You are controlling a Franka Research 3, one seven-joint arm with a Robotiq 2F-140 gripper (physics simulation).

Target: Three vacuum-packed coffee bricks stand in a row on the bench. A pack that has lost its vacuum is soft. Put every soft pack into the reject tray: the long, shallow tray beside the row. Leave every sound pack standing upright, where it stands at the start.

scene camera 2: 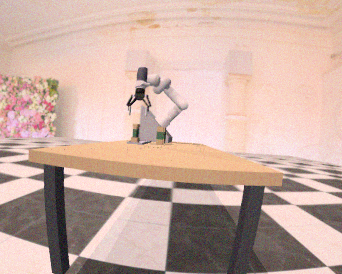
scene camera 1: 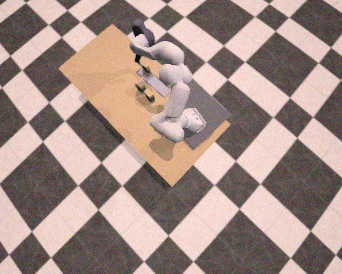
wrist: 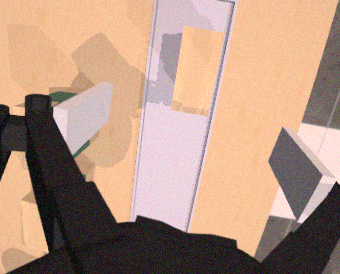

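My gripper (scene camera 1: 142, 63) (scene camera 2: 139, 109) (wrist: 192, 123) is wide open and empty, above the reject tray. One coffee pack (scene camera 1: 146, 71) (scene camera 2: 135, 133) (wrist: 198, 70) stands upright in the far part of the long, shallow tray (scene camera 1: 161, 88) (scene camera 2: 145, 142) (wrist: 167, 165), below the fingers and apart from them. Two other packs, tan with green bands, stand upright on the bench beside the tray: one (scene camera 1: 141, 87) nearer the gripper, the other (scene camera 1: 149, 95) further along. In scene camera 2 they overlap. In the wrist view the left finger partly hides them. Softness cannot be told from these frames.
The wooden bench (scene camera 1: 107, 95) (scene camera 2: 170, 162) (wrist: 255, 60) carries the row and the tray. The arm's base stands on a grey plate (scene camera 1: 212, 112) at one side of the bench. The arm reaches over beside the tray and casts shadows around the packs.
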